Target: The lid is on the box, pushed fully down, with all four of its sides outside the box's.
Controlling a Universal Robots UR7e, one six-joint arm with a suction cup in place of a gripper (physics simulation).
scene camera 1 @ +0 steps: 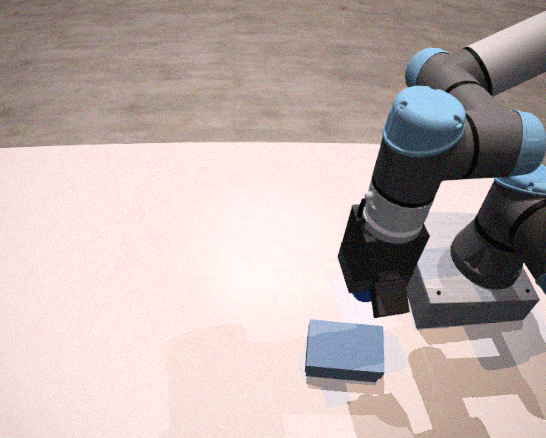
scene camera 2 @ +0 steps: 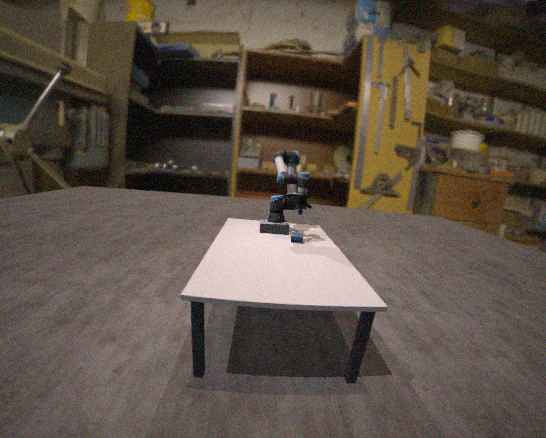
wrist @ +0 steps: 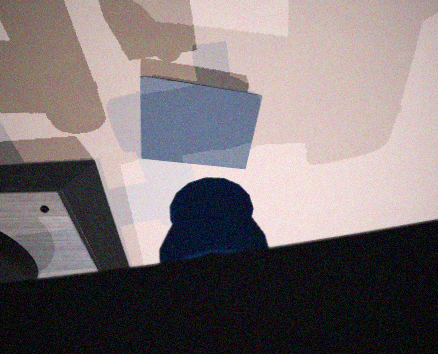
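Where they show: hand, its tool point: point(scene camera 2: 300, 214) point(wrist: 212, 214); arm's base, origin of its link: point(scene camera 1: 484, 260) point(scene camera 2: 276, 221).
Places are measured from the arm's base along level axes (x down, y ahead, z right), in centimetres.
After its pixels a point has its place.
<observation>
A blue rectangular lid point(scene camera 1: 345, 347) @[x 2.4, y 28.1, z -21.0 cm] point(scene camera 2: 297, 237) @[x 3.0, y 34.4, z -20.9 cm] point(wrist: 200, 122) @[x 2.4, y 27.9, z -21.2 cm] lies with its flat top up and looks level, its dark side wall showing in scene camera 1. Below that wall a thin greyish strip shows; I cannot tell whether it is the box or shadow. The box is otherwise hidden under the lid, so whether all four lid sides are outside the box's cannot be seen directly. My gripper, a dark blue suction cup point(scene camera 1: 362, 296) point(scene camera 2: 300, 212) point(wrist: 212, 200), is open with nothing on it. It hangs above the table, apart from the lid and towards the far side in scene camera 1.
The arm's grey base block point(scene camera 1: 475, 312) @[x 2.7, y 2.8, z -11.0 cm] point(scene camera 2: 274, 228) @[x 2.9, y 15.7, z -0.8 cm] point(wrist: 80, 210) @[x 0.7, y 14.2, z -8.7 cm] stands beside the lid, to its right in scene camera 1. Both stand on the pale table point(scene camera 1: 150, 250) @[x 7.4, y 67.9, z -1.6 cm] point(scene camera 2: 280, 275) @[x 7.4, y 98.2, z -15.3 cm]. Arm shadows fall around the lid. Shelves stand far behind the table in scene camera 2.
</observation>
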